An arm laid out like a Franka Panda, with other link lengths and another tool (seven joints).
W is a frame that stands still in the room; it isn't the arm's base.
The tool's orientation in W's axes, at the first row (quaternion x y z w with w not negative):
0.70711, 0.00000, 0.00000, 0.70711
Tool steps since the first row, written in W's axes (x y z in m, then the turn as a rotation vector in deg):
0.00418, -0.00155, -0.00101, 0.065, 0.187, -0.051
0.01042, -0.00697, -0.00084, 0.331, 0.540, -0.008
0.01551, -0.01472, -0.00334, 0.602, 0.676, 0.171
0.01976, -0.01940, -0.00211, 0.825, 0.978, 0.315
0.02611, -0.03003, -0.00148, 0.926, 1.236, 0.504
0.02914, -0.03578, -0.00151, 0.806, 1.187, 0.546
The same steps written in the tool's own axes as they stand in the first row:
0.00418, -0.00101, 0.00155, 0.065, -0.051, -0.187
0.01042, -0.00084, 0.00697, 0.331, -0.008, -0.540
0.01551, -0.00334, 0.01472, 0.602, 0.171, -0.676
0.01976, -0.00211, 0.01940, 0.825, 0.315, -0.978
0.02611, -0.00148, 0.03003, 0.926, 0.504, -1.236
0.02914, -0.00151, 0.03578, 0.806, 0.546, -1.187

